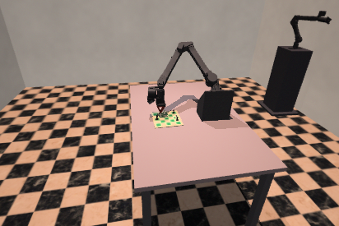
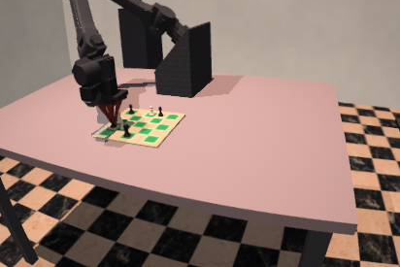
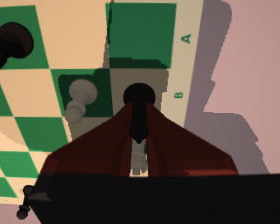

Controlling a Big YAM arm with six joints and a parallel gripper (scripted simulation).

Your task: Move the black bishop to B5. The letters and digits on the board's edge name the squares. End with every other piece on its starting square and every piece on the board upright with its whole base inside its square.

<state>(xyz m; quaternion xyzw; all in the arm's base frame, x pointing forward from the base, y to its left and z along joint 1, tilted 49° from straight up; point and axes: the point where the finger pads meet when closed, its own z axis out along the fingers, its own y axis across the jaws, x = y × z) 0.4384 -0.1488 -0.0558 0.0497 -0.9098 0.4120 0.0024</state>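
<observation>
My gripper is now 3 cm past the white chess piece and 1 cm above it. Also, from my hand: chessboard: 7 cm to the left, 4 cm behind, 3 cm below.
</observation>
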